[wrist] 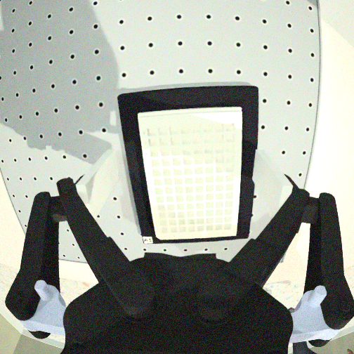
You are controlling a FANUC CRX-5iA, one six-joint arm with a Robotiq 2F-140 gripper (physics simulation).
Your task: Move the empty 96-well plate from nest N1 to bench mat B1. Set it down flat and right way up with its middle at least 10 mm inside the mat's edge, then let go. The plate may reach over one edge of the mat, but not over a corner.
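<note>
The white 96-well plate (192, 175) lies flat with its wells up in the black nest (187, 97), in the middle of the wrist view. A small A1 label shows at the nest's lower left corner. My gripper (184, 163) is open, with one pale fingertip to the left of the nest and one to the right. Nothing is between the fingers but the view of the plate and nest below; the height above the plate is hard to tell. The bench mat B1 does not show in this view.
The nest stands on a light grey perforated board (225, 57) with rows of dark holes. The board's curved-looking right edge shows at the right, with a pale surface beyond. A dark shadow lies over the board's upper left.
</note>
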